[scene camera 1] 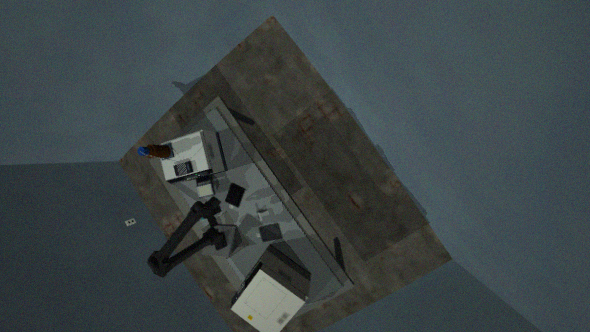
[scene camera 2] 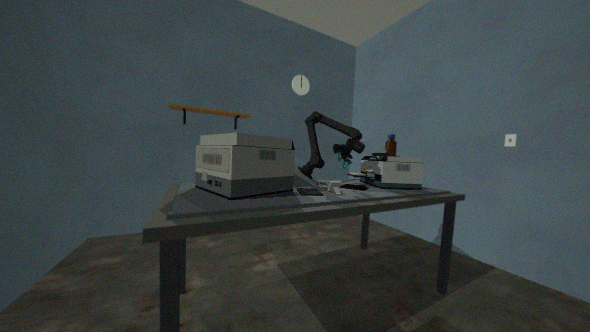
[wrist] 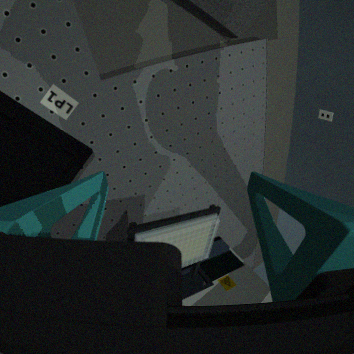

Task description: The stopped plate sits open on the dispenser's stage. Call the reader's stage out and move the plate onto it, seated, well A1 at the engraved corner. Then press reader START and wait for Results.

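Pixels of known places: gripper, between the fingertips: (scene camera 2: 341, 164) (wrist: 177, 179); arm's base, origin of its link: (scene camera 1: 220, 241) (scene camera 2: 304, 173).
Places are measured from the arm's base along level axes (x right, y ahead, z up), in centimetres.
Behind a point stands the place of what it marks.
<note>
The pale well plate (scene camera 1: 204, 190) {z 1.8, x -41.3, y 7.1 cm} (wrist: 182, 240) {z 1.8, x -39.2, y 6.6 cm} sits on the dispenser's extended stage, at the front of the white dispenser (scene camera 1: 192, 142) {z 15.9, x -72.8, y 24.1 cm} (scene camera 2: 404, 171) {z 5.8, x -64.8, y 30.1 cm} (wrist: 245, 287) {z 6.7, x -54.6, y -4.3 cm}. Its wells show in the wrist view; I cannot make out A1. My gripper (scene camera 2: 343, 160) {z 8.1, x -24.8, y 10.6 cm} (wrist: 177, 179) {z 8.1, x -24.8, y 10.6 cm} is open and empty, with its teal fingers wide apart. It hangs above the bench near the dispenser, higher than the plate, which appears beyond and below the fingertips. The large reader (scene camera 1: 269, 302) {z 22.3, x 43.6, y 30.8 cm} (scene camera 2: 262, 162) {z 9.3, x 37.7, y 45.7 cm} stands at the other end of the bench. Its stage, START button and any screen text do not show.
A brown bottle (scene camera 1: 159, 151) {z 26.0, x -74.4, y 6.1 cm} (scene camera 2: 391, 146) {z 24.8, x -73.9, y 5.7 cm} with a blue cap stands on the dispenser. Two dark pads (scene camera 1: 235, 195) {z -5.4, x -27.9, y 25.3 cm} (scene camera 1: 270, 232) {z -6.1, x 9.4, y 38.8 cm} and a small white stand (scene camera 1: 262, 213) {z -4.6, x -6.9, y 40.1 cm} (scene camera 2: 334, 187) {z -4.1, x -5.4, y 39.2 cm} lie between the machines. An LP1 label (wrist: 59, 101) {z -7.1, x -21.0, y 16.4 cm} is beside one pad (wrist: 37, 150) {z -5.3, x -25.3, y 19.9 cm}.
</note>
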